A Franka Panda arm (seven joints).
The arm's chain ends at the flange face. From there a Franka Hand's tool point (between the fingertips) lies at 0.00 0.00 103.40 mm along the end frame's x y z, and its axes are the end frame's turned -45 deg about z.
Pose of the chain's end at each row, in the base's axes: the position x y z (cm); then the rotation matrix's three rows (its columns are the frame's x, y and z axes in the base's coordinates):
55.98 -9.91 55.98; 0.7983 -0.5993 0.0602; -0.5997 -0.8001 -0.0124; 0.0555 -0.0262 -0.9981
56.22 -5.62 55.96; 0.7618 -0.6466 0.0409; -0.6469 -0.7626 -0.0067; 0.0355 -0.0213 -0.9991
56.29 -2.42 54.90; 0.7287 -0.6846 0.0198; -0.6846 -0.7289 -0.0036; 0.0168 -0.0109 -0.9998
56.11 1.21 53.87; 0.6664 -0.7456 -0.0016; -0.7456 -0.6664 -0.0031; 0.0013 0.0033 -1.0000
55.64 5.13 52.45; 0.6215 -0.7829 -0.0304; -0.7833 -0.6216 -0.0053; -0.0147 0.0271 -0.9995
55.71 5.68 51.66; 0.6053 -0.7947 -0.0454; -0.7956 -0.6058 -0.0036; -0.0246 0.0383 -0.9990
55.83 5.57 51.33; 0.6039 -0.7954 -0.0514; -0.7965 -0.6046 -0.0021; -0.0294 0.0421 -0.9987
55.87 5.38 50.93; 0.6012 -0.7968 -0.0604; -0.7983 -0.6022 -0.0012; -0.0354 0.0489 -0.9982
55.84 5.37 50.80; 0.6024 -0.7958 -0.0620; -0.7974 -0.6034 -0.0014; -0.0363 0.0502 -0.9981
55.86 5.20 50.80; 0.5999 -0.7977 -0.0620; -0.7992 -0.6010 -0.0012; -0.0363 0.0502 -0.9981
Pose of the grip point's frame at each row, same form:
56.60 -10.04 45.66; 0.9883 0.1407 0.0602; 0.1417 -0.9898 -0.0124; 0.0578 0.0207 -0.9981
56.64 -5.69 45.63; 0.9959 0.0815 0.0409; 0.0818 -0.9967 -0.0067; 0.0402 0.0100 -0.9991
56.49 -2.46 44.56; 0.9994 0.0312 0.0198; 0.0313 -0.9995 -0.0036; 0.0196 0.0042 -0.9998
56.09 1.18 43.53; 0.9984 -0.0560 -0.0016; -0.0560 -0.9984 -0.0031; -0.0014 0.0033 -1.0000
55.33 5.08 42.12; 0.9931 -0.1141 -0.0304; -0.1143 -0.9934 -0.0053; -0.0296 0.0088 -0.9995
55.24 5.64 41.33; 0.9899 -0.1339 -0.0454; -0.1342 -0.9909 -0.0036; -0.0445 0.0097 -0.9990
55.30 5.55 41.00; 0.9895 -0.1354 -0.0514; -0.1357 -0.9907 -0.0021; -0.0506 0.0090 -0.9987
55.25 5.37 40.61; 0.9885 -0.1383 -0.0604; -0.1387 -0.9903 -0.0012; -0.0596 0.0095 -0.9982
55.20 5.36 40.48; 0.9887 -0.1368 -0.0620; -0.1372 -0.9905 -0.0014; -0.0612 0.0098 -0.9981
55.22 5.19 40.48; 0.9883 -0.1399 -0.0620; -0.1401 -0.9901 -0.0012; -0.0612 0.0098 -0.9981

